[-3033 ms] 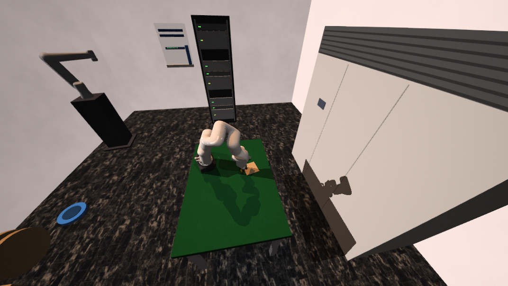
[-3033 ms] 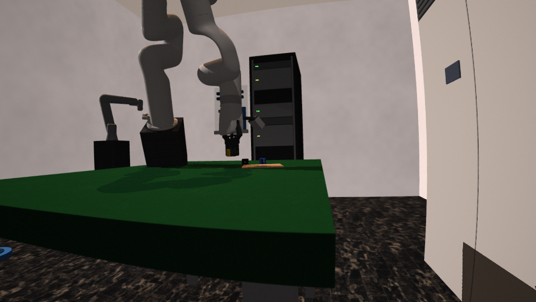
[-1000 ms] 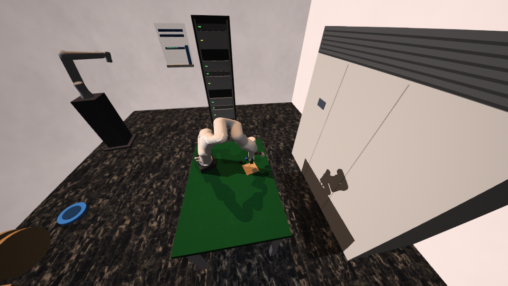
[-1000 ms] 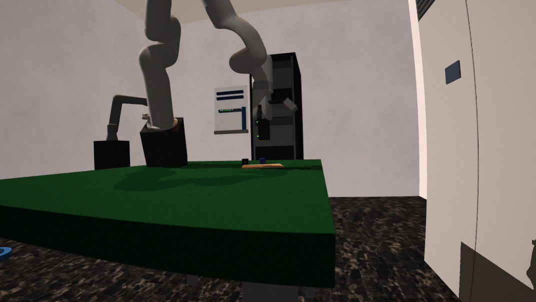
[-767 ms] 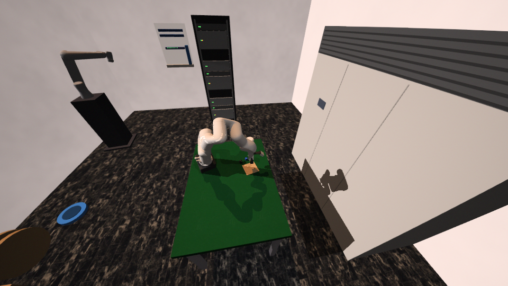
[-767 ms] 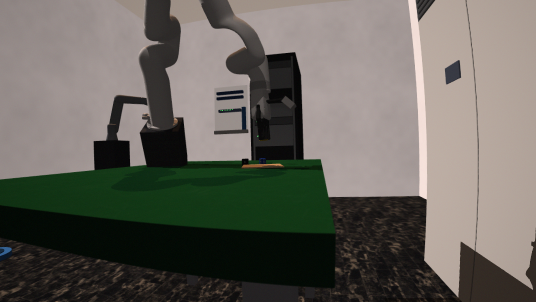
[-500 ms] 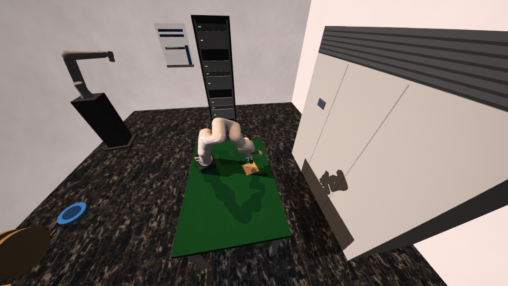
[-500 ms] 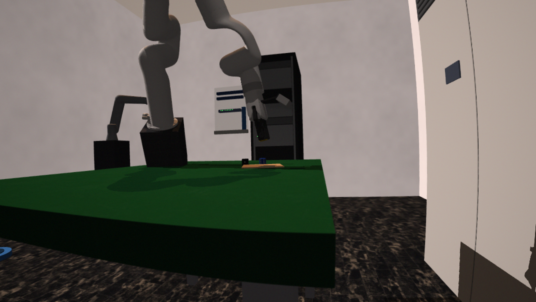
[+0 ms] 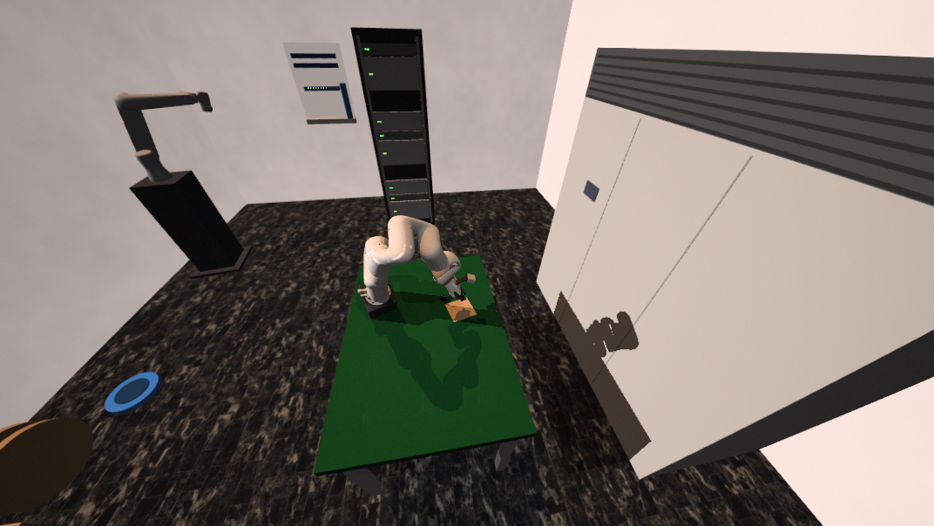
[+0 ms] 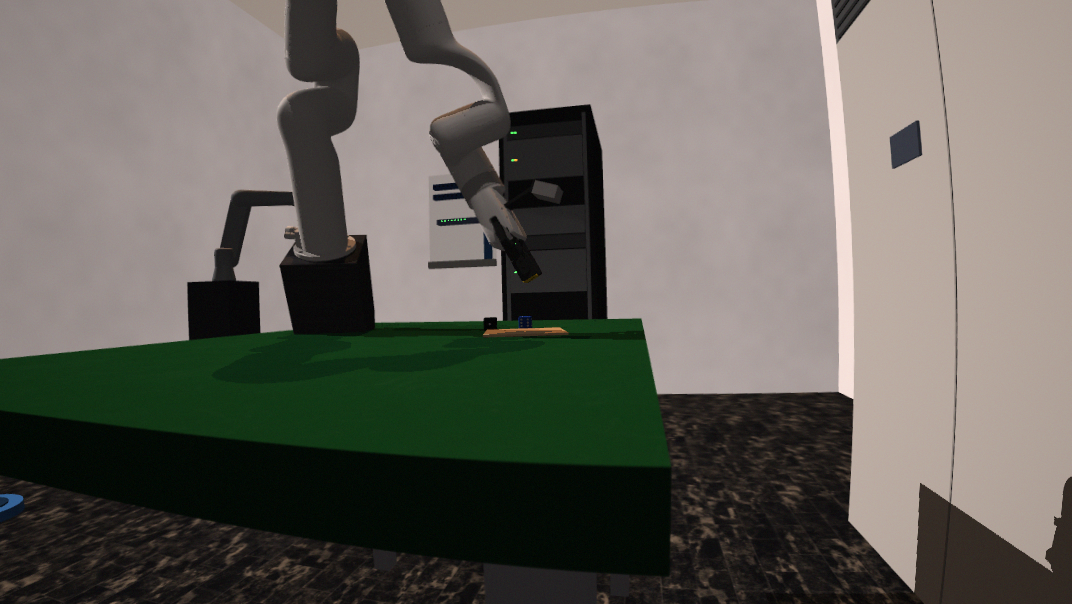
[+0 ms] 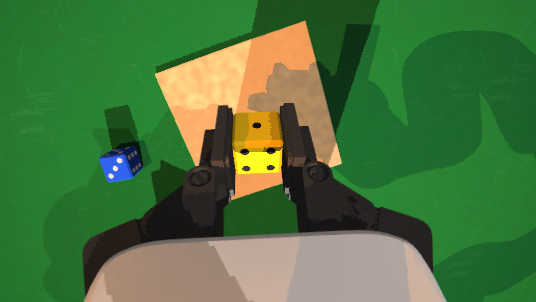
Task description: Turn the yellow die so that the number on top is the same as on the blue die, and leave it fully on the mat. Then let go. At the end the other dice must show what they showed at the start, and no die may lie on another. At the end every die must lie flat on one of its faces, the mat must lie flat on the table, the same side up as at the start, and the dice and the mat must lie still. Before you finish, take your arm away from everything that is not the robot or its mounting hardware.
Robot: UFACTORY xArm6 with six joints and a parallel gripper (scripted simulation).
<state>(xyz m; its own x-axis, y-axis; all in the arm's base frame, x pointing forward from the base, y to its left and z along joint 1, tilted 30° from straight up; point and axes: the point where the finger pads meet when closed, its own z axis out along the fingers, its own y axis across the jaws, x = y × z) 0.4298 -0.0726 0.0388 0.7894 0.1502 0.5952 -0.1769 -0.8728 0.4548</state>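
Now: hand 1 cm above the yellow die. From my hand the other things lie so: black die 9 cm behind, 11 cm to the left, 10 cm below; blue die 2 cm behind, 13 cm to the left, 10 cm below; mat 1 cm behind, 11 cm below.
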